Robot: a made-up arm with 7 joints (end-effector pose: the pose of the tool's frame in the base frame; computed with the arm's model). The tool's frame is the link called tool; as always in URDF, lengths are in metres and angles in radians. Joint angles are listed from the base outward.
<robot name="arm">
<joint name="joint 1" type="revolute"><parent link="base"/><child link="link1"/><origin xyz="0.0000 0.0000 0.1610" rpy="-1.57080 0.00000 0.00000"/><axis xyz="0 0 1"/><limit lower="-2.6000" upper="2.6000" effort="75" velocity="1"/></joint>
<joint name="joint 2" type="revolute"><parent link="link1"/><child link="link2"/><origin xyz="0.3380 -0.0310 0.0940" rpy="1.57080 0.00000 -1.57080"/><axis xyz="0 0 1"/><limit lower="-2.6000" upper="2.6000" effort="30" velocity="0.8"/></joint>
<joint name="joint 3" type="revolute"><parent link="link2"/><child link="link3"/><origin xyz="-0.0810 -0.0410 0.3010" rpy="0.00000 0.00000 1.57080"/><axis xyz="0 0 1"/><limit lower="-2.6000" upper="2.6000" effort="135" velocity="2.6"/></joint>
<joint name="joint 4" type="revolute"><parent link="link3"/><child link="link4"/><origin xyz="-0.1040 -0.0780 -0.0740" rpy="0.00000 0.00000 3.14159"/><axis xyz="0 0 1"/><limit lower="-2.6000" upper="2.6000" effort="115" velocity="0.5"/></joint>
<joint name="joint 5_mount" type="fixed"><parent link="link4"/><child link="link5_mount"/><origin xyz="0.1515 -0.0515 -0.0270"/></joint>
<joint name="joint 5" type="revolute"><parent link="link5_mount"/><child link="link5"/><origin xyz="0.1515 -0.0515 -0.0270" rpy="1.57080 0.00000 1.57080"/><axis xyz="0 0 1"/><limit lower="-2.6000" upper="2.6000" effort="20" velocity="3"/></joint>
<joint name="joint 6" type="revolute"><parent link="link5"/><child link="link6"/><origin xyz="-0.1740 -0.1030 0.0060" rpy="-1.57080 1.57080 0.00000"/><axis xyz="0 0 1"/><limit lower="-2.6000" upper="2.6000" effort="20" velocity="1.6"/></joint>
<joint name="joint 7" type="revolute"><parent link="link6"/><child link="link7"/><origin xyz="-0.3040 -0.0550 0.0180" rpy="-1.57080 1.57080 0.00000"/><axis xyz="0 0 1"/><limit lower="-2.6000" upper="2.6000" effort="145" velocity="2.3"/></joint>
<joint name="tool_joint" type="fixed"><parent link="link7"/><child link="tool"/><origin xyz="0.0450 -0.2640 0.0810" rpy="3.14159 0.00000 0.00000"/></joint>
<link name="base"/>
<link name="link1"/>
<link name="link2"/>
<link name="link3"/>
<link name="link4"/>
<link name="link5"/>
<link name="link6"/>
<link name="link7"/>
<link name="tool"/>
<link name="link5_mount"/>
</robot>
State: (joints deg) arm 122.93 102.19 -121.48 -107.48 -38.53 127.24 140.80
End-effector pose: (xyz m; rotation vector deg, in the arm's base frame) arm -0.1555 -0.0756 -0.3369 -92.07 69.28 -81.73
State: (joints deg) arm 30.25 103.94 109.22 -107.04 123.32 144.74 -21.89
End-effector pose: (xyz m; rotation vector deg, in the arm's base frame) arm 0.3470 0.1416 0.2465 108.31 137.83 33.20
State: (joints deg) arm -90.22 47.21 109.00 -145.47 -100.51 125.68 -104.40
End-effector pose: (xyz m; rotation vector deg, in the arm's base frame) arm -0.0594 0.0064 0.4632 -68.62 119.89 60.19
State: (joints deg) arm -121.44 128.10 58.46 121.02 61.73 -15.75 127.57
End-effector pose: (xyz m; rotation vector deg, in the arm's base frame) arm 0.2176 -0.3069 0.9813 144.42 -6.44 33.88
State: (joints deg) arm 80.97 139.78 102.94 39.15 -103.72 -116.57 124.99
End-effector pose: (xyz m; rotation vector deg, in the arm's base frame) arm -0.1946 0.2607 0.6219 39.40 -62.12 -25.57
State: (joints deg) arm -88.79 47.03 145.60 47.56 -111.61 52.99 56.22
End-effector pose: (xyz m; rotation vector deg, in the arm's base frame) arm 0.2838 0.6576 0.1668 -22.55 -54.04 68.23
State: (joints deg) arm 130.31 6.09 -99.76 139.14 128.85 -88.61 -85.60
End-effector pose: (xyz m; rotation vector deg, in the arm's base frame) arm -0.3356 -0.2147 -0.3367 118.77 -63.20 76.42
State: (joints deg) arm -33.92 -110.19 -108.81 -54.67 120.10 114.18 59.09
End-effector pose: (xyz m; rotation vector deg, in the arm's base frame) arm -0.1790 0.4716 0.3827 -3.96 124.17 19.11
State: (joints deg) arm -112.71 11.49 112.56 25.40 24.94 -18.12 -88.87
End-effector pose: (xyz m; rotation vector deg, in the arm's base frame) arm -0.6443 0.4089 0.0221 -96.83 29.70 -40.37
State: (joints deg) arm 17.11 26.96 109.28 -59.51 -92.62 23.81 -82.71
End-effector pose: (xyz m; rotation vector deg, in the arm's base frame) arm 0.2169 0.0999 0.6402 5.19 130.86 6.48
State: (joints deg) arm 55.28 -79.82 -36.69 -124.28 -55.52 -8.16 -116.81
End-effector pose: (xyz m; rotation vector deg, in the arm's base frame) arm 0.3285 0.3846 0.5604 -13.76 148.71 44.61
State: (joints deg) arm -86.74 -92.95 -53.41 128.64 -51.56 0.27 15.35
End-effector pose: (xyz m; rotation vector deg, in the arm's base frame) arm 0.6119 -0.0161 0.2582 10.72 -33.68 1.88
